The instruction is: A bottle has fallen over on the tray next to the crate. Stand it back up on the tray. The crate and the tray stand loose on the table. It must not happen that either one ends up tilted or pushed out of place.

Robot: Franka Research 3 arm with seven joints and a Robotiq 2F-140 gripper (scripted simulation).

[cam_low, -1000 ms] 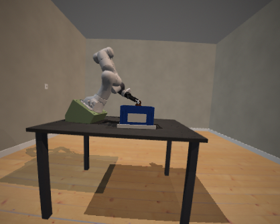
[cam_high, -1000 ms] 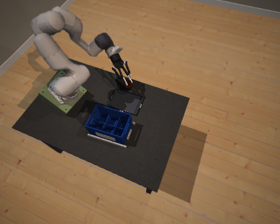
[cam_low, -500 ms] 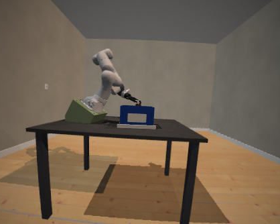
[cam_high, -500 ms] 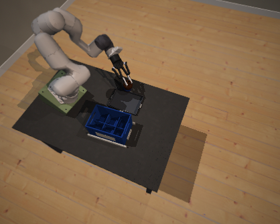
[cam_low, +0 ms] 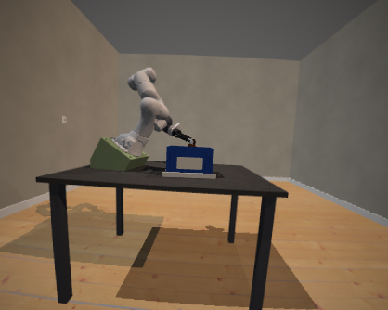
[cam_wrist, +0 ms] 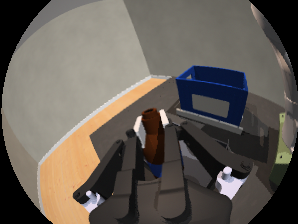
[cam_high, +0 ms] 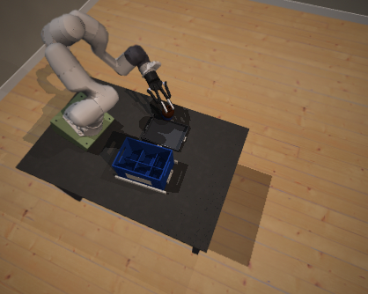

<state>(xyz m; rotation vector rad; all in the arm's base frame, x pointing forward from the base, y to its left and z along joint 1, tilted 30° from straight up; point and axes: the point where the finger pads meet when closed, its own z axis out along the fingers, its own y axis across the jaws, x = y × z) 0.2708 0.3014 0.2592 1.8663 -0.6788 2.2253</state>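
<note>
The brown bottle is 60 mm below my hand. Also, from my hand: blue crate: 60 mm ahead, 330 mm to the right, 130 mm below; then dark tray: 10 mm ahead, 70 mm to the right, 200 mm below.
</note>
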